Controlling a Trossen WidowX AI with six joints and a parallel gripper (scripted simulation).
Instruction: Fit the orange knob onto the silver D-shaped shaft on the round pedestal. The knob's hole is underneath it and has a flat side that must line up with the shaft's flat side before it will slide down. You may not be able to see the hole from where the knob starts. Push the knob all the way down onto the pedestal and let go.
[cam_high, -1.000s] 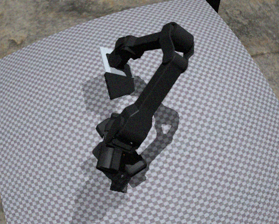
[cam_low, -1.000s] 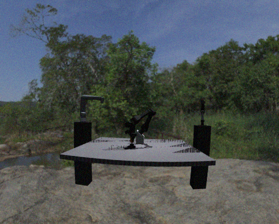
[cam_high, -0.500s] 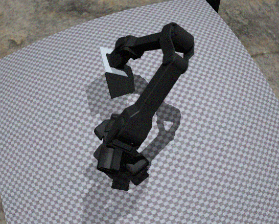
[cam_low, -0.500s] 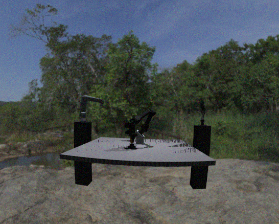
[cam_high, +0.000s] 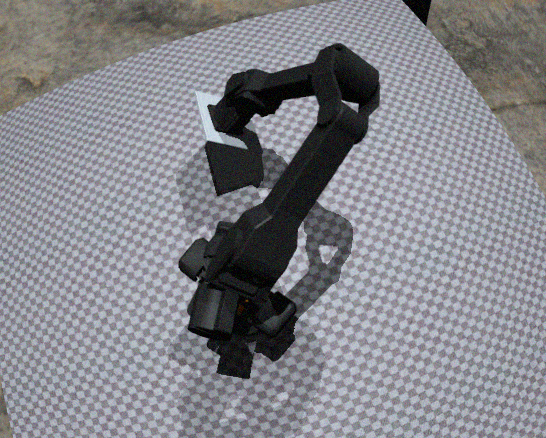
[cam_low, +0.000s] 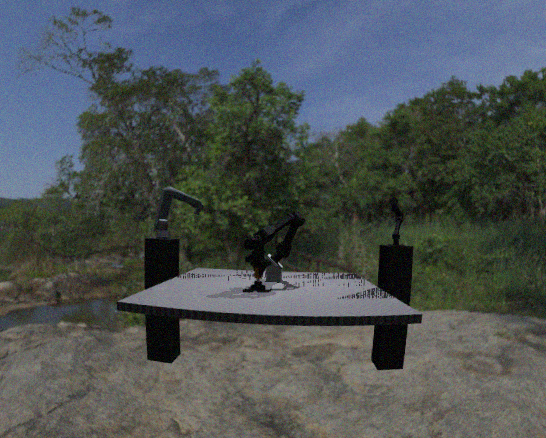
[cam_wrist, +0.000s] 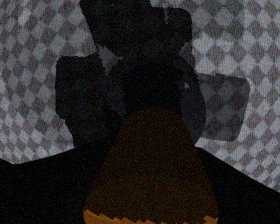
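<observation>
My gripper tip is 3 cm below the orange knob. Round my gripper tip: round dark pedestal: 4 cm below.
</observation>
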